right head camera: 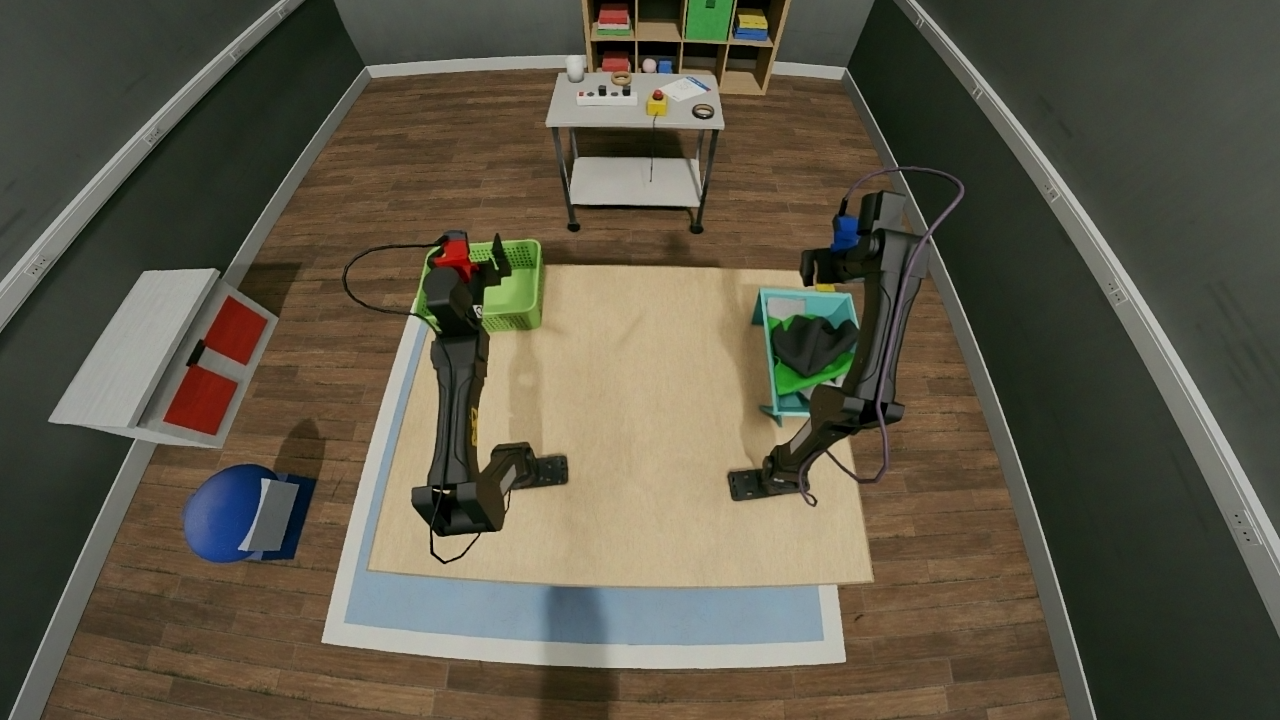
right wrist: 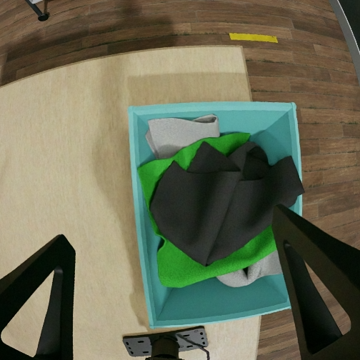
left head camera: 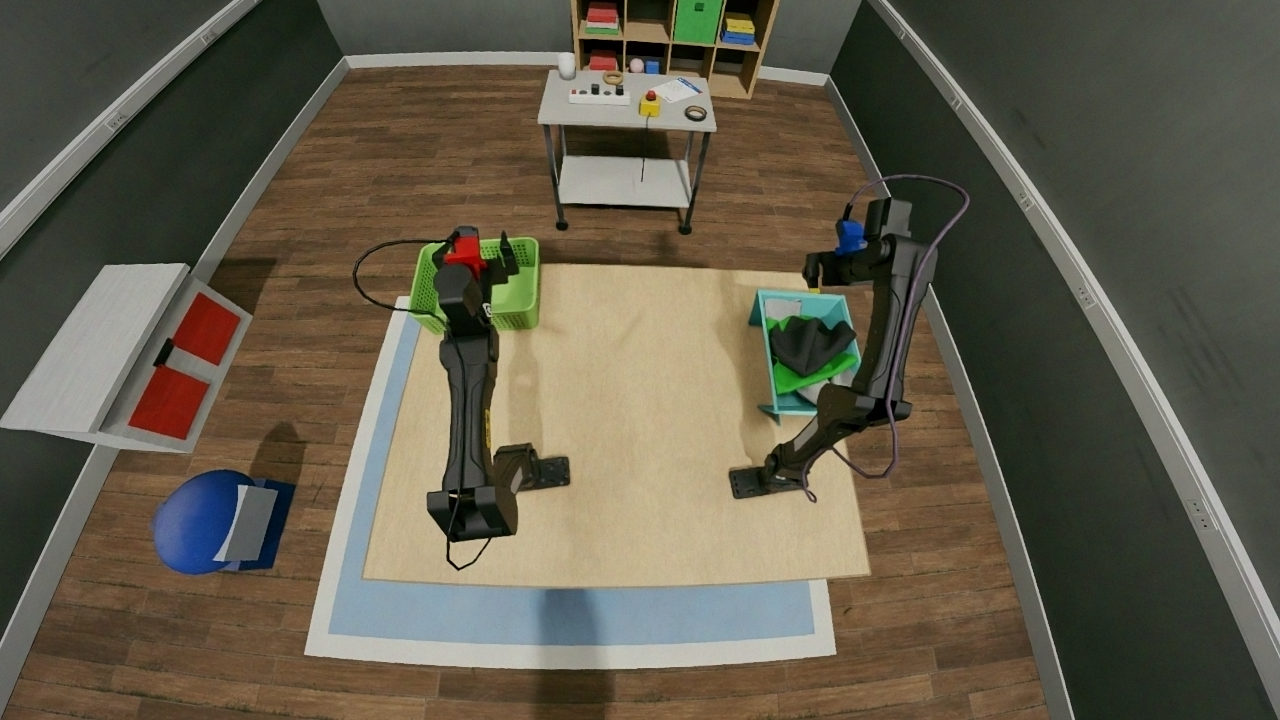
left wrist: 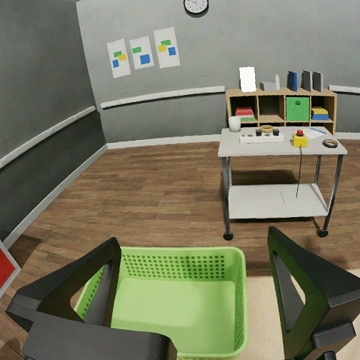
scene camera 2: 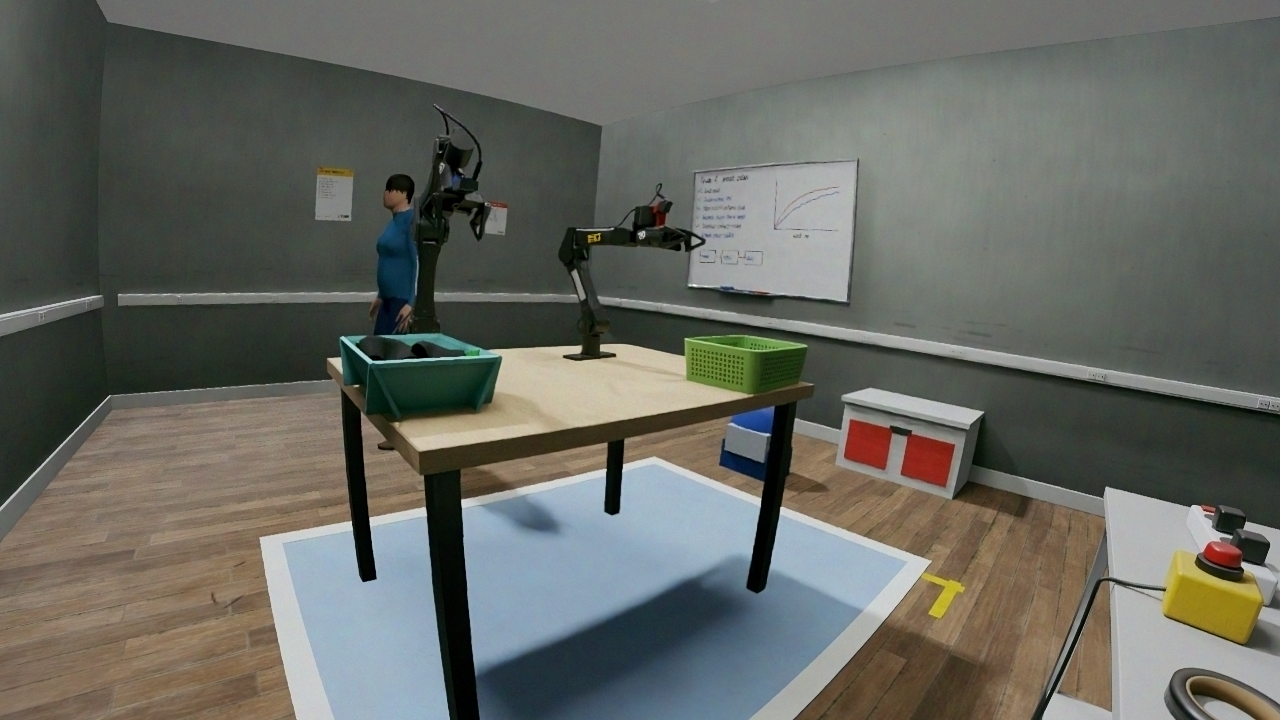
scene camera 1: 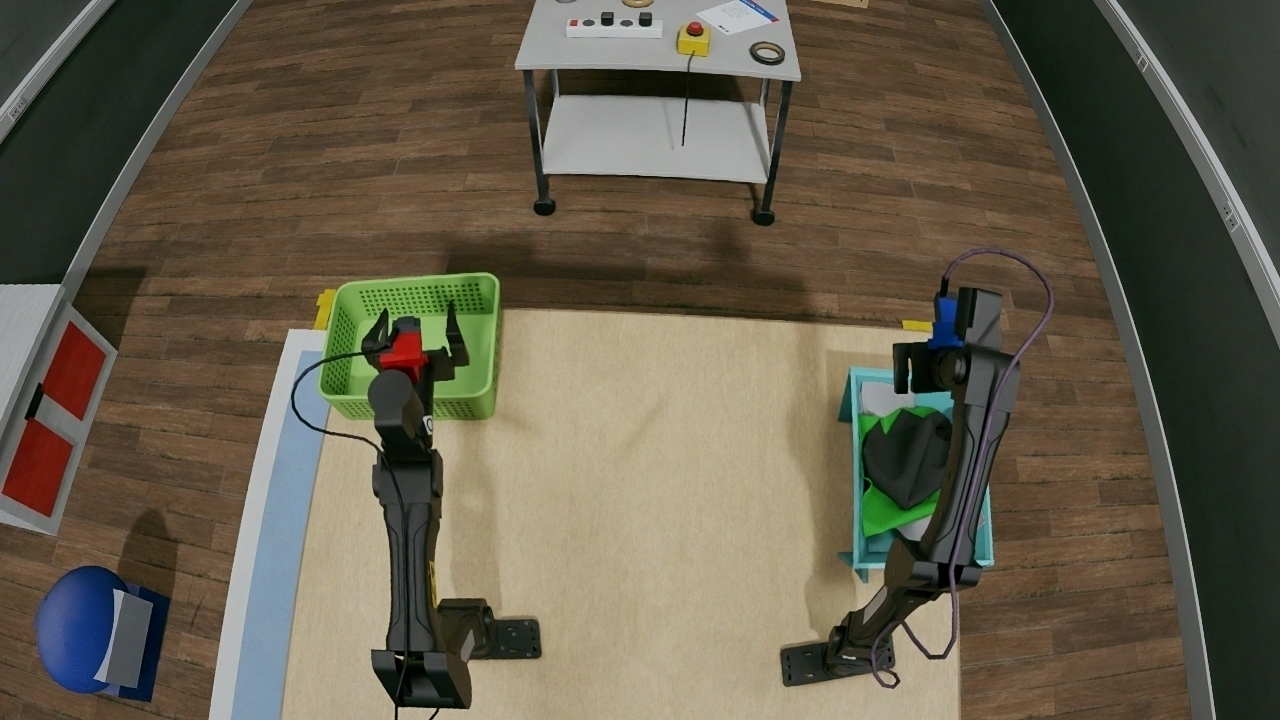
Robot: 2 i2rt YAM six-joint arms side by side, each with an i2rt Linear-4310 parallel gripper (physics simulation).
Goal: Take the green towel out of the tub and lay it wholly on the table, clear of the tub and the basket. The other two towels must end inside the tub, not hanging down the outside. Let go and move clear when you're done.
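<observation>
The green towel (left head camera: 787, 379) (scene camera 1: 881, 514) (right wrist: 182, 272) lies in the teal tub (scene camera 2: 429, 389) (right wrist: 134, 170), partly under the crumpled dark towel (left head camera: 810, 344) (scene camera 1: 908, 456) (right wrist: 200, 205). The dark towel's right corner overlaps the tub's right rim in the right wrist view. A light grey towel (left head camera: 783, 308) (right wrist: 175, 136) shows past the green towel at two ends; its middle is hidden. My right gripper (right wrist: 163, 233) is open and empty, high above the tub, pointing down. My left gripper (scene camera 1: 418, 309) (left wrist: 190, 241) is open and empty, above the green basket (scene camera 1: 487, 376) (left wrist: 175, 310).
The tub stands near the right edge of the wooden table (left head camera: 626, 358), the basket at its far left corner. My right arm passes over the tub's right side in the head views. A grey cart (left head camera: 554, 111) stands beyond the table. A person (scene camera 2: 394, 255) shows in scene camera 2.
</observation>
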